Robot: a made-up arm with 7 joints.
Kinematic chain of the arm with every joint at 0, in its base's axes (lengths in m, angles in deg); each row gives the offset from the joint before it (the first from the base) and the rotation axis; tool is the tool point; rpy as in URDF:
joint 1: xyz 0 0 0.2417 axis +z
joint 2: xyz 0 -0.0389 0.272 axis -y
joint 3: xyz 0 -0.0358 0.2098 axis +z
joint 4: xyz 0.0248 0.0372 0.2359 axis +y
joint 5: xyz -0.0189 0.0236 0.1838 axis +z
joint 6: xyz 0 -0.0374 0.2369 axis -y
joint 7: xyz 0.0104 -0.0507 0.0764 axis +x
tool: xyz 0 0 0 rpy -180 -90 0
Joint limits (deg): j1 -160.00..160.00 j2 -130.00..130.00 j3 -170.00..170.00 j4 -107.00..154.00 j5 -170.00..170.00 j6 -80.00..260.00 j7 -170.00..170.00
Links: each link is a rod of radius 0.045 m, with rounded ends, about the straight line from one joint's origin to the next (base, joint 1, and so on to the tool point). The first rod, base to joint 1, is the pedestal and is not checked.
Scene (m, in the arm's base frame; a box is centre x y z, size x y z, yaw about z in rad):
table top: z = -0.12
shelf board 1: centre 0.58 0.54 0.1 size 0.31 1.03 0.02 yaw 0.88
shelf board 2: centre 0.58 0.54 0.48 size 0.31 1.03 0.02 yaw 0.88
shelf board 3: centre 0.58 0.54 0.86 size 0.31 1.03 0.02 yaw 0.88
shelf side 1: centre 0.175 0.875 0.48 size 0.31 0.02 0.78 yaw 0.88
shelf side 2: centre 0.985 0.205 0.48 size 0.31 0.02 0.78 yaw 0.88
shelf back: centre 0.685 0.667 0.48 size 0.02 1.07 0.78 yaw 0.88
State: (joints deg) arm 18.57 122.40 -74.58 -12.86 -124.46 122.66 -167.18
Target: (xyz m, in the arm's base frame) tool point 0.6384 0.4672 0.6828
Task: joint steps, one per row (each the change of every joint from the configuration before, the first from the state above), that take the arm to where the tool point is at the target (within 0.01 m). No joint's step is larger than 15 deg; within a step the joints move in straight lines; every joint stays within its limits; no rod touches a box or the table.
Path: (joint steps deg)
1: -14.02 -9.53 -4.72 -8.73 3.72 -0.56 -0.28
2: -14.01 -9.53 -4.73 -8.74 3.73 -0.56 -0.28
3: -14.02 -9.53 -4.72 -8.73 3.72 -0.56 -0.28
4: -14.01 -9.53 -4.72 -8.74 3.72 -0.56 -0.28
5: -14.02 -9.53 -4.73 -8.73 3.73 -0.56 -0.27
6: -12.10 0.79 3.75 -5.03 -0.62 -1.36 0.27
7: -12.10 0.78 3.75 -5.04 -0.61 -1.35 0.28
8: -12.11 0.78 3.75 -5.03 -0.61 -1.35 0.28
9: -12.10 0.78 3.74 -5.03 -0.61 -1.36 0.28
10: -12.10 0.78 3.75 -5.03 -0.62 -1.35 0.28
11: -4.30 1.41 1.86 12.88 -3.00 -3.13 0.00
12: -4.30 1.41 1.86 12.89 -3.00 -3.12 0.00
13: -4.30 1.40 1.86 12.89 -3.00 -3.13 0.00
14: -4.30 1.41 1.86 12.89 -3.00 -3.12 0.00

